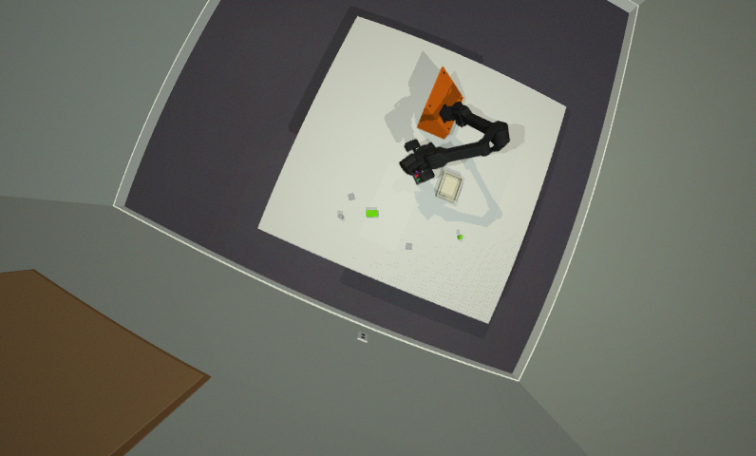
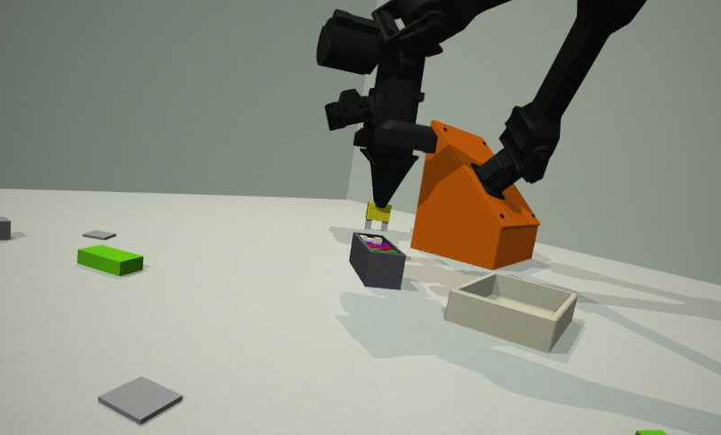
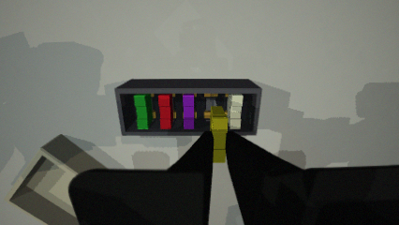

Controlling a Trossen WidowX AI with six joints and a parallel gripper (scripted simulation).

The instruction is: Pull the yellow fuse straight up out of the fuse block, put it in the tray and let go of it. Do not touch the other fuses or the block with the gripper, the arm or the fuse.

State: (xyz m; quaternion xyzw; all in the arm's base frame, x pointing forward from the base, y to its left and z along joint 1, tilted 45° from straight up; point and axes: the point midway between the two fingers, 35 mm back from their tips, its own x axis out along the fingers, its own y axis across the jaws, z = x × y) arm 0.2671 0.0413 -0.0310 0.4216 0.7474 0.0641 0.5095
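Right now my gripper tip is 10 mm past the beige tray, 200 mm to the right of it and 80 mm above it. The rest, counted from my gripper tip: yellow fuse: 10 mm below; grey cube: 390 mm ahead, 200 mm to the right, 70 mm below.
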